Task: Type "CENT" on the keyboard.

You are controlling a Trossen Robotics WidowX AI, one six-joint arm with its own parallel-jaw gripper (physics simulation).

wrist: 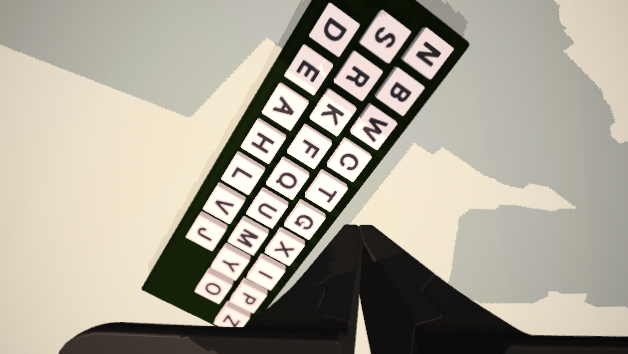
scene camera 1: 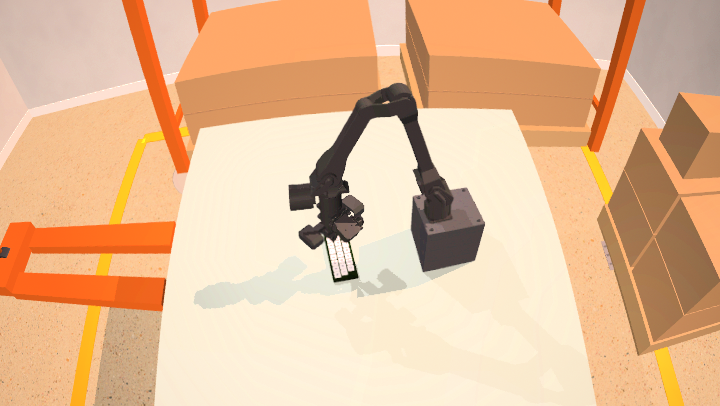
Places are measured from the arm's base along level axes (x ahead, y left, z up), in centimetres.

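Pixels of known places: gripper, fingertip midpoint: [wrist: 357, 238] [scene camera 1: 333, 240]; arm's base, origin of the base link: [scene camera 1: 438, 213].
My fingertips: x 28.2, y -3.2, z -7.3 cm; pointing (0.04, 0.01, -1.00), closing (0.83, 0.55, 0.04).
For each thing: its top centre in the pictures, then the offset to it from my fingertips. Level surfaces: height alone.
- C key, middle of its top: [wrist: 349, 161] dx +0.5, dy +0.0, dz -7.7 cm
- T key, middle of its top: [wrist: 326, 192] dx +0.5, dy -2.0, dz -7.7 cm
- E key, middle of its top: [wrist: 308, 70] dx -3.5, dy +2.6, dz -7.7 cm
- N key, middle of its top: [wrist: 428, 54] dx +0.6, dy +6.2, dz -7.7 cm
- G key, middle of its top: [wrist: 304, 222] dx +0.5, dy -4.1, dz -7.7 cm
- table, its level: dz -9.5 cm
The dark green keyboard [scene camera 1: 345, 277] [wrist: 172, 280] lies flat on the table with white lettered keys. In the wrist view the C key [wrist: 349, 160] and the T key [wrist: 326, 190] are in the row nearest the fingers. The E key [wrist: 308, 70] is in the far row, and the N key [wrist: 428, 53] is at the upper right corner. My gripper [wrist: 357, 238] is shut and empty, pointing down. In the wrist view its tips appear just right of the G key [wrist: 305, 220]. In the scene view the gripper hides the keyboard's back end. Tip height above the table is hard to tell.
The arm's base box [scene camera 1: 448, 247] stands on the table [scene camera 1: 242, 353] to the right of the keyboard. Large boxes [scene camera 1: 282, 40] [scene camera 1: 504, 40] stand behind the table. Orange forks [scene camera 1: 100, 238] reach the left edge, and stacked cartons [scene camera 1: 655, 242] stand on the right.
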